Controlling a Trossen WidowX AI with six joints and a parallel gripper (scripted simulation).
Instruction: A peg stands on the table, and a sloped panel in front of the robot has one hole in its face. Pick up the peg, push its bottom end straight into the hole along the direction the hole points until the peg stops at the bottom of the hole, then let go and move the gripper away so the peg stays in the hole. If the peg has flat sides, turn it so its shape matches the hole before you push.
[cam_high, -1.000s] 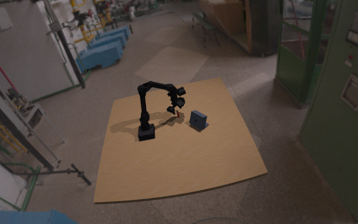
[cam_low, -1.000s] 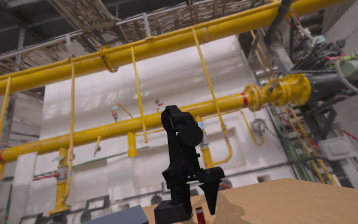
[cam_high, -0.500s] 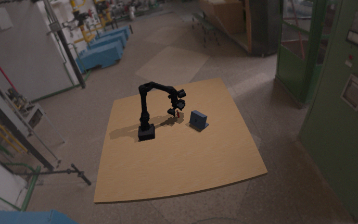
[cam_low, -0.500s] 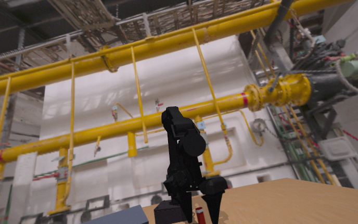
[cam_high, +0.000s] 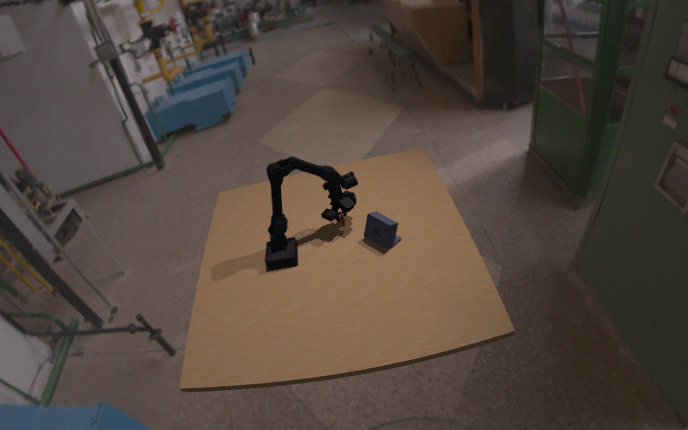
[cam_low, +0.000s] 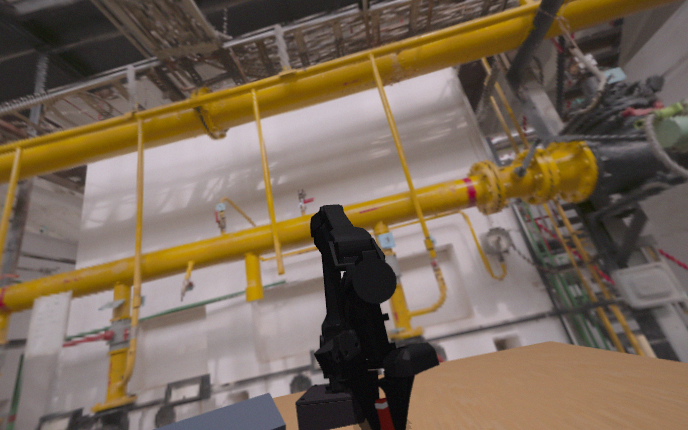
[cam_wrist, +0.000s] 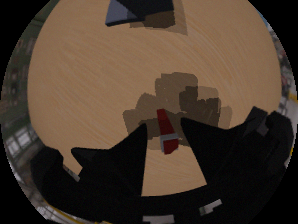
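Now: gripper tip 17 cm short of the grey-blue sloped panel, 14 cm to the left of it and 3 cm below it. From my gripper tip the other things lie so: red peg: 2 cm above.
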